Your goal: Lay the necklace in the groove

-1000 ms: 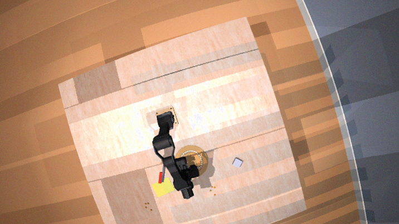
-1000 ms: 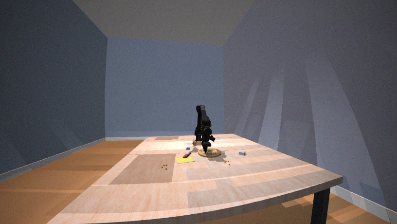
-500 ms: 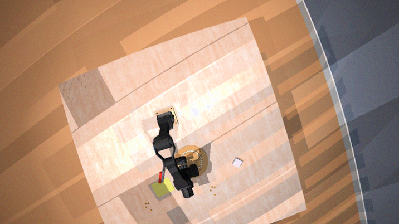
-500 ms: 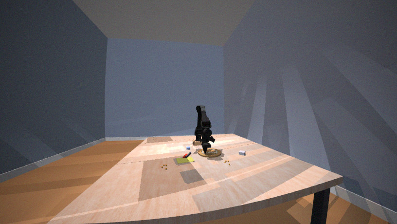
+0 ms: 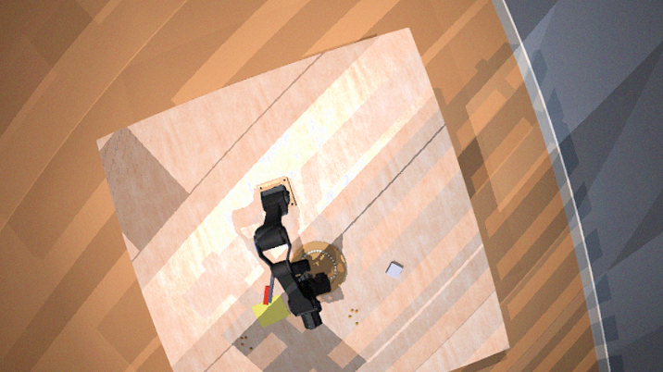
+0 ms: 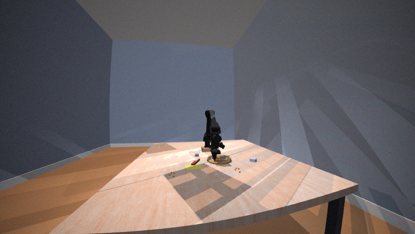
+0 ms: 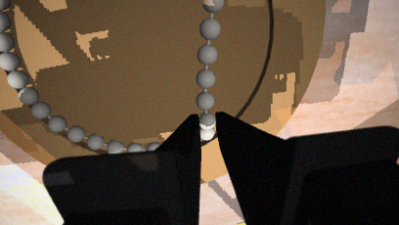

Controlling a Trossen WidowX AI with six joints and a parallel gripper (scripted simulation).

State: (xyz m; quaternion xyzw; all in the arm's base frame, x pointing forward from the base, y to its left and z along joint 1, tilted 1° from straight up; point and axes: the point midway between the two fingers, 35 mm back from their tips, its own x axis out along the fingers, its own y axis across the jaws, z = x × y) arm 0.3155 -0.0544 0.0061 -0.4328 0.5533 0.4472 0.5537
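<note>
The round bead board is 20 mm behind my gripper tip, 50 mm to the left of it and 10 mm below it. The rest, counted from my gripper tip: blue block: 200 mm behind, 90 mm to the right, 10 mm below; then yellow note: 40 mm ahead, 180 mm to the right, 20 mm below; then red marker: 30 mm behind, 150 mm to the right, 10 mm below.
</note>
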